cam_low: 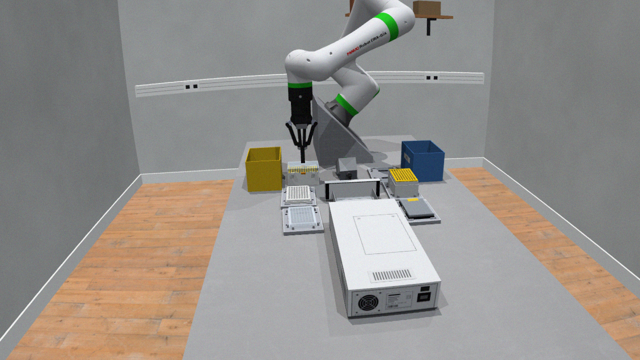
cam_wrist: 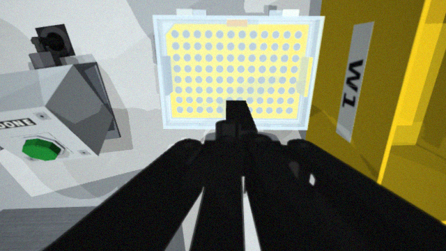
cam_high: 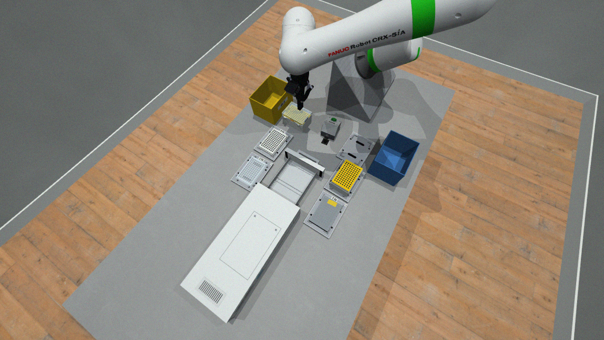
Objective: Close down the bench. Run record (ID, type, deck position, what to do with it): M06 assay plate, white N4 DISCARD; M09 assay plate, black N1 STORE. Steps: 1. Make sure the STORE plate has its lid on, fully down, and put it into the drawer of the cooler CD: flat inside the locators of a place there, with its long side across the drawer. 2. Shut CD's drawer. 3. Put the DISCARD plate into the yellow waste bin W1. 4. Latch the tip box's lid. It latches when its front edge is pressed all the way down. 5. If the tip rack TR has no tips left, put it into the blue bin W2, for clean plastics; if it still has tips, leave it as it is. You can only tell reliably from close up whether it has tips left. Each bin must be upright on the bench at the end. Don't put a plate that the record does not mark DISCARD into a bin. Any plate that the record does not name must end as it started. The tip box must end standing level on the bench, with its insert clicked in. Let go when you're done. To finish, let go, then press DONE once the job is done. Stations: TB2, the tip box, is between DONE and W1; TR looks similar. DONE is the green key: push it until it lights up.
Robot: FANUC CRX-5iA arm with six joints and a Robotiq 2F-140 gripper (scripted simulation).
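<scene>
Now: hand 5 cm above the tip box lid and 3 cm short of it. Also, from my hand: white assay plate: 20 cm ahead, 8 cm below, 3 cm to the right; then yellow bin W1: 15 cm to the right, 6 cm below, 2 cm ahead; then green DONE key: 17 cm to the left, 4 cm below, 3 cm behind.
</scene>
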